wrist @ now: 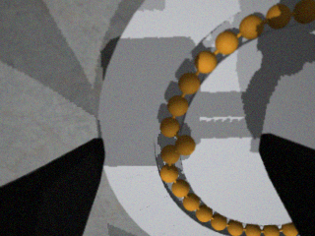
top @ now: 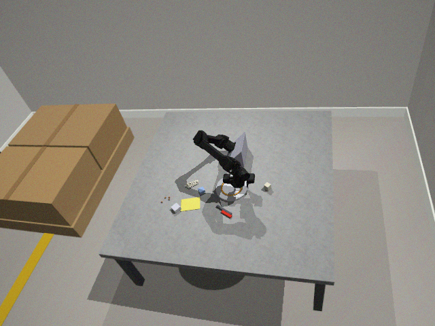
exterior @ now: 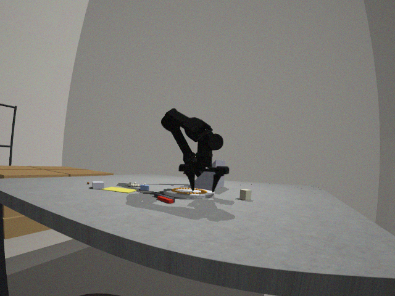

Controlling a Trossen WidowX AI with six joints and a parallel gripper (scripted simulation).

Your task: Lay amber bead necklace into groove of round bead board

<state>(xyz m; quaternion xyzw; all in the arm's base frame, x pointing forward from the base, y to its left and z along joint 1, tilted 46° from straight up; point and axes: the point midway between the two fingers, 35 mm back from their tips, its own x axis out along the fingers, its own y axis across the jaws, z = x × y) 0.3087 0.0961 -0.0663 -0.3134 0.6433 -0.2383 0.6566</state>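
My gripper tip is now 6 cm to the left of the round bead board and 1 cm above it. Also, from my gripper tip: blue cube: 24 cm to the right, 4 cm ahead, 1 cm below; then cream cube: 16 cm to the left, 2 cm behind; then red-handled tool: 18 cm ahead, 6 cm to the right, 1 cm below.
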